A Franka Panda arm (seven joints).
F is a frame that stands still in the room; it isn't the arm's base.
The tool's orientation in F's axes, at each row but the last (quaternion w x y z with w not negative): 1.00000 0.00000 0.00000 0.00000; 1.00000 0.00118 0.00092 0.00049; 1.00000 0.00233 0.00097 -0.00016; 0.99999 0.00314 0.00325 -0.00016; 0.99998 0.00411 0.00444 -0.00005; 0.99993 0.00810 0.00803 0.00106; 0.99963 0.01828 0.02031 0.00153; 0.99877 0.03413 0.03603 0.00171; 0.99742 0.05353 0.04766 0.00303; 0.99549 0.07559 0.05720 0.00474
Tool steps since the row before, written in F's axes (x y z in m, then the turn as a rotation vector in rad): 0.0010 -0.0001 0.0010 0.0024 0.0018 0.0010; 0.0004 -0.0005 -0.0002 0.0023 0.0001 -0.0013; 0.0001 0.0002 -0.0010 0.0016 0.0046 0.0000; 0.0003 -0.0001 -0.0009 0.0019 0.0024 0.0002; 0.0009 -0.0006 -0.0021 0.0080 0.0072 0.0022; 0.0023 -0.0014 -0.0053 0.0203 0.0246 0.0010; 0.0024 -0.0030 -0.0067 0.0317 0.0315 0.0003; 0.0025 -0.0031 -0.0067 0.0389 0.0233 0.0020; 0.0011 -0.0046 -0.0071 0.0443 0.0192 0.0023; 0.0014 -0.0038 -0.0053 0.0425 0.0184 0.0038
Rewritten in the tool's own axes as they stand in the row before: 0.0010 -0.0001 0.0010 0.0024 0.0018 0.0010; 0.0004 -0.0005 -0.0002 0.0023 0.0001 -0.0013; 0.0001 0.0002 -0.0010 0.0016 0.0046 0.0000; 0.0003 -0.0001 -0.0009 0.0019 0.0024 0.0002; 0.0009 -0.0006 -0.0021 0.0080 0.0072 0.0022; 0.0024 -0.0015 -0.0052 0.0203 0.0246 0.0009; 0.0027 -0.0032 -0.0065 0.0318 0.0314 0.0004; 0.0030 -0.0036 -0.0063 0.0388 0.0233 0.0032; 0.0017 -0.0053 -0.0064 0.0441 0.0193 0.0045; 0.0019 -0.0046 -0.0045 0.0421 0.0187 0.0058
